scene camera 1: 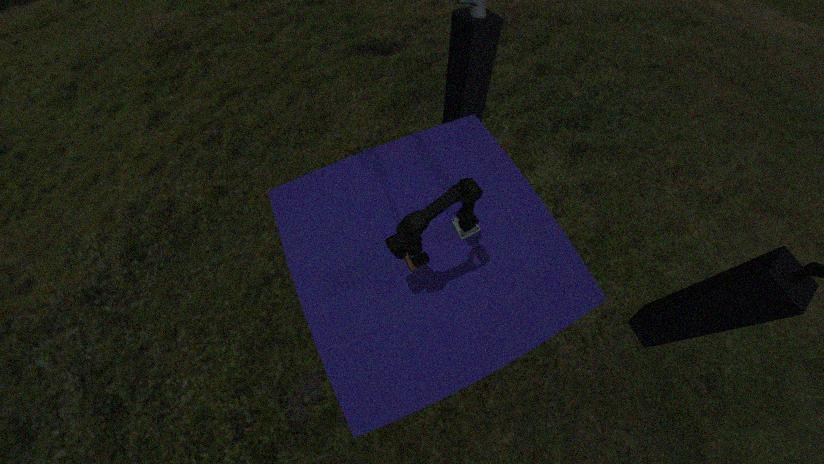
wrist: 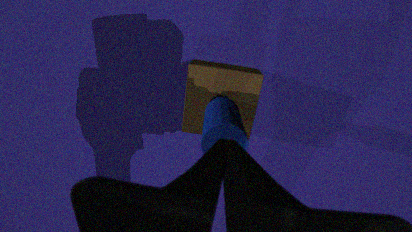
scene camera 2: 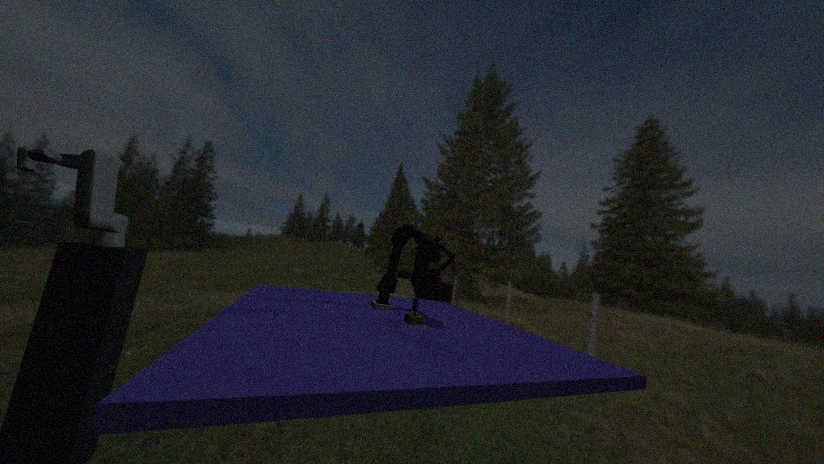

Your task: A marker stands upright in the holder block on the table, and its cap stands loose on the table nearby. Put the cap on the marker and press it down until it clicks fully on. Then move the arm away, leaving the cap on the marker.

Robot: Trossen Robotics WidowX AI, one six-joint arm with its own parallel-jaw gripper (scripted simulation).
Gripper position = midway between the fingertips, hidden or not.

Note:
My gripper (wrist: 225,146) is shut, holding nothing. Also in view: a blue cap (wrist: 222,119).

